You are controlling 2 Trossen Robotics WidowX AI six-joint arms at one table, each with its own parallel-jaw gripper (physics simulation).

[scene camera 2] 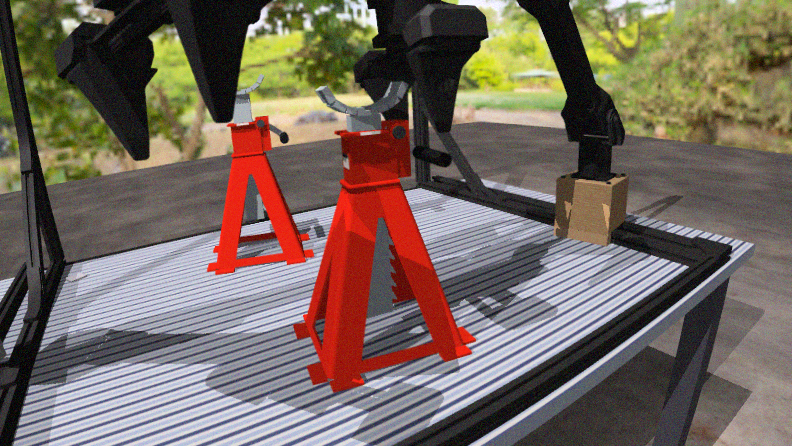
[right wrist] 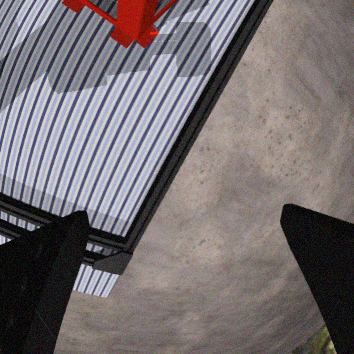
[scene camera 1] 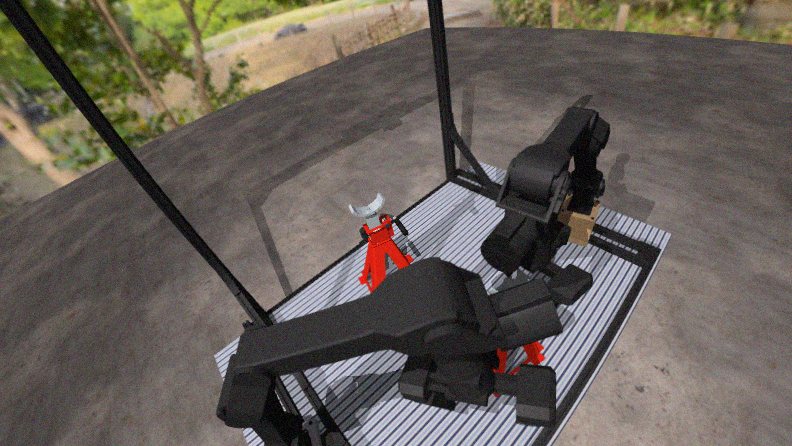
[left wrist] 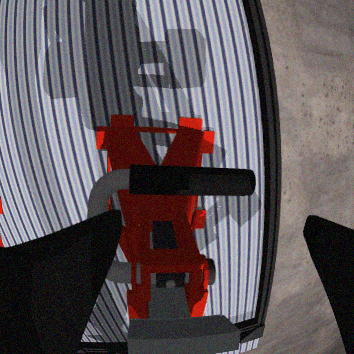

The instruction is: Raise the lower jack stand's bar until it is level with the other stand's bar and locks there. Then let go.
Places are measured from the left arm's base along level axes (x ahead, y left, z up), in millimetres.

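Pixels of known places: left gripper, fingertip midpoint: (scene camera 2: 421, 136) (left wrist: 218, 224); right gripper, fingertip midpoint: (scene camera 2: 177, 143) (right wrist: 187, 219) (scene camera 1: 485, 413); left arm's base, origin of the base link: (scene camera 2: 593, 176) (scene camera 1: 580, 206).
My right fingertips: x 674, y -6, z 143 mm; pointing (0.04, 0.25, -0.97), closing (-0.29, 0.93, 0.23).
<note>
For each thing: its top centre in the pictures, then the offset to it from my right fingertips. "*": a spot on its surface instead. Level surfaces: height alone.
- lower grey bar, surface spot: (scene camera 2: 363, 121) * dx -193, dy -46, dz -9 mm
- more bar, surface spot: (scene camera 2: 242, 108) * dx -247, dy -405, dz +5 mm
- striped table top, its level: dz -248 mm
The near red jack stand (scene camera 2: 382, 160) (left wrist: 160, 205) (right wrist: 136, 20) has the lower grey bar (scene camera 2: 363, 121), its saddle (scene camera 2: 363, 110) (left wrist: 182, 332) close above the collar. Its black handle (scene camera 2: 432, 156) (left wrist: 192, 180) sticks out sideways. The far stand (scene camera 1: 379, 252) (scene camera 2: 249, 138) shows more bar (scene camera 2: 242, 108) above its collar. My left gripper (scene camera 2: 419, 122) (left wrist: 218, 224) is open and empty, its tips a little above the handle. My right gripper (scene camera 2: 182, 138) (right wrist: 187, 219) is open and empty, raised left of the near stand. In scene camera 1 the right arm hides most of the near stand.
Both stands are on the striped table top (scene camera 1: 343, 301) (scene camera 2: 138, 409). A wooden block (scene camera 1: 579, 224) (scene camera 2: 590, 209) under the left arm's base is at the right. Black frame rails (scene camera 2: 665, 249) (left wrist: 267, 150) run along the table edges, with uprights (scene camera 1: 441, 99) at the corners.
</note>
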